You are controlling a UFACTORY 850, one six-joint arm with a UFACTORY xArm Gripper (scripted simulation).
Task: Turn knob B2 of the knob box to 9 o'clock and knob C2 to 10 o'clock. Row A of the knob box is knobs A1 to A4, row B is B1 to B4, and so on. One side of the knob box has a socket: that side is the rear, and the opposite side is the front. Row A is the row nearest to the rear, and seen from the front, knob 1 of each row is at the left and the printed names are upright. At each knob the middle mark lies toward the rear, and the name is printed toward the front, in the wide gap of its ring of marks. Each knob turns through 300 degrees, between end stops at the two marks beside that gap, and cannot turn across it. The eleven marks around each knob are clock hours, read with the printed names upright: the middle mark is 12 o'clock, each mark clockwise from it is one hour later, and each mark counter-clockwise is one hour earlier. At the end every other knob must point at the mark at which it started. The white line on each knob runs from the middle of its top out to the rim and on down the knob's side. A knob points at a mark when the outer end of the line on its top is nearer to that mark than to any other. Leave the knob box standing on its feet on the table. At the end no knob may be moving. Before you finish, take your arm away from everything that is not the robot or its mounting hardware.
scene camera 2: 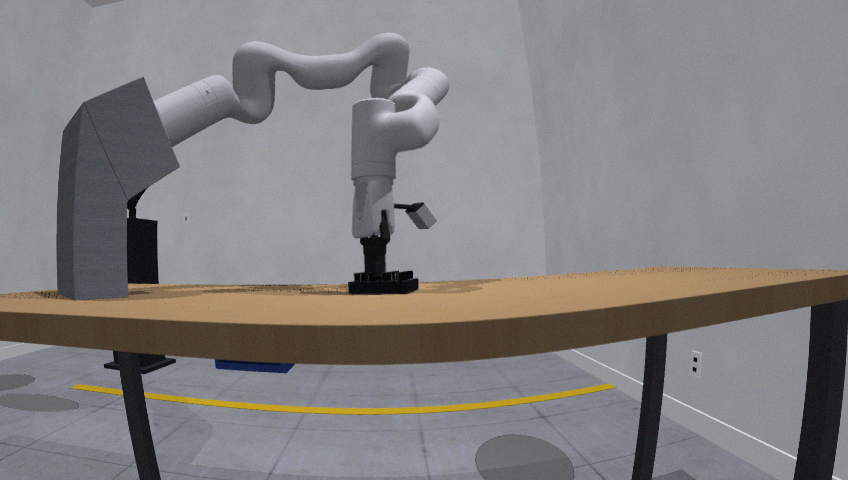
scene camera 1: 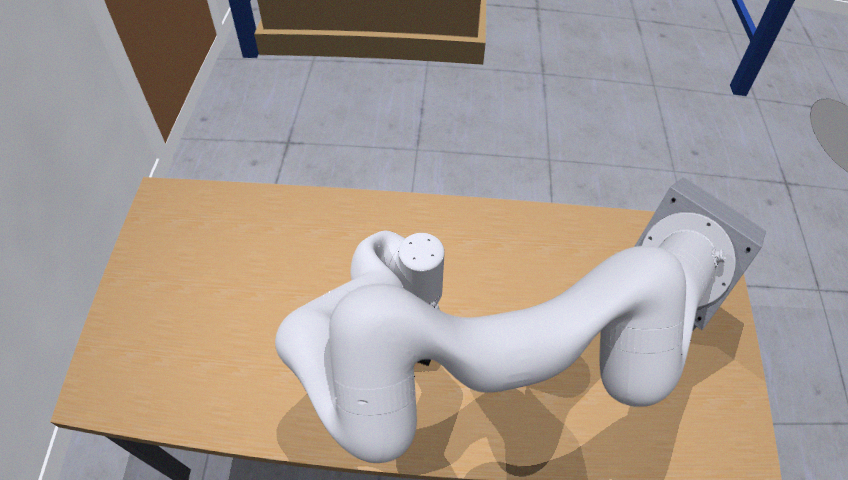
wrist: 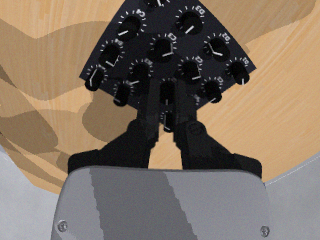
Path:
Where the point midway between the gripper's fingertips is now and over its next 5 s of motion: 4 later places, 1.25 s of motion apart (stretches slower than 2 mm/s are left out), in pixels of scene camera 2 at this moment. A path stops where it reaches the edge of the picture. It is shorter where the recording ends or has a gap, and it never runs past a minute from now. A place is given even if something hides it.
My gripper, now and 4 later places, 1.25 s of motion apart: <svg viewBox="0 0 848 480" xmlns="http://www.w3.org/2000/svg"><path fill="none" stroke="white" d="M375 276L377 254L386 246L388 256L389 270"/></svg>

